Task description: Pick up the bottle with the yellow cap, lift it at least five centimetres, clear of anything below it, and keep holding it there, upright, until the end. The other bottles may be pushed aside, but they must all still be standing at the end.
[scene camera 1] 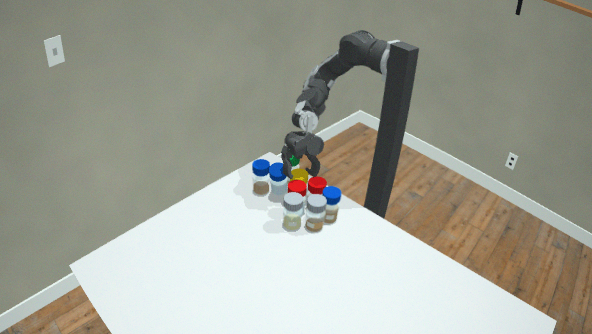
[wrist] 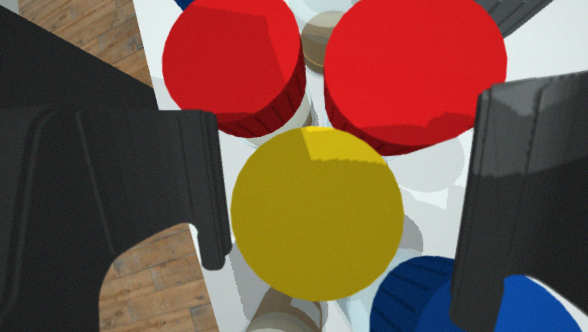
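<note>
The bottle with the yellow cap (scene camera 1: 300,176) (wrist: 317,215) stands upright within the group of bottles. My gripper (scene camera 1: 302,173) (wrist: 321,194) is open and points down at it. In the wrist view the yellow cap lies between the two fingers, close to the left finger and with a wider gap to the right one. Neither finger is seen pressing on it. The height of the fingertips against the cap is hard to tell. The body of this bottle is mostly hidden by its cap and by the red-capped bottles.
Two red-capped bottles (scene camera 1: 297,188) (wrist: 417,70) (scene camera 1: 317,185) (wrist: 232,60) stand close by. A blue-capped bottle (scene camera 1: 278,172) (wrist: 420,295) is partly under the right finger in the wrist view. Green (scene camera 1: 294,160), other blue (scene camera 1: 261,167) (scene camera 1: 331,195) and grey (scene camera 1: 293,202) (scene camera 1: 316,203) caps stand around.
</note>
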